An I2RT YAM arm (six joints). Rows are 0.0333 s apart.
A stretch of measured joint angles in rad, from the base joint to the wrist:
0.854, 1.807, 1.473, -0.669, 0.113, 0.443
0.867, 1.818, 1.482, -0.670, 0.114, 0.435
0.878, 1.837, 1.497, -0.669, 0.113, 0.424
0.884, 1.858, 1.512, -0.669, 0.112, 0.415
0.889, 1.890, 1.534, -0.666, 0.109, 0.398
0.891, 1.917, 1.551, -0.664, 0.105, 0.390
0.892, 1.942, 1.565, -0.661, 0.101, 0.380
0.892, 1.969, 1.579, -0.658, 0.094, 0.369
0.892, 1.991, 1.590, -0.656, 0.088, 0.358
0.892, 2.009, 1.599, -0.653, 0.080, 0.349
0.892, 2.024, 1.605, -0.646, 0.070, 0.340
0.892, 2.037, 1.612, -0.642, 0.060, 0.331
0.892, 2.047, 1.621, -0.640, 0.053, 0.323
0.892, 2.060, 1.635, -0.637, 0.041, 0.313
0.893, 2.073, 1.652, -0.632, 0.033, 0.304
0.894, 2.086, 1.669, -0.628, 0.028, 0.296
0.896, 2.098, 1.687, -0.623, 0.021, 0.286
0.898, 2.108, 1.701, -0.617, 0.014, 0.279
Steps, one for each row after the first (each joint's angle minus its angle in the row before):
0.013, 0.011, 0.009, -0.001, 0.001, -0.008
0.011, 0.019, 0.015, 0.001, -0.001, -0.011
0.006, 0.021, 0.015, 0.000, -0.001, -0.009
0.005, 0.032, 0.022, 0.003, -0.003, -0.017
0.002, 0.027, 0.017, 0.002, -0.004, -0.008
0.001, 0.025, 0.014, 0.003, -0.004, -0.010
0.000, 0.027, 0.014, 0.003, -0.007, -0.011
0.000, 0.022, 0.011, 0.002, -0.006, -0.011
0.000, 0.018, 0.009, 0.003, -0.008, -0.009
0.000, 0.015, 0.006, 0.007, -0.010, -0.009
0.000, 0.013, 0.007, 0.004, -0.010, -0.009
0.000, 0.010, 0.009, 0.002, -0.007, -0.008
0.000, 0.013, 0.014, 0.003, -0.012, -0.010
0.001, 0.013, 0.017, 0.005, -0.008, -0.009
0.001, 0.013, 0.017, 0.004, -0.005, -0.008
0.002, 0.012, 0.018, 0.005, -0.007, -0.010
0.002, 0.010, 0.014, 0.006, -0.007, -0.007

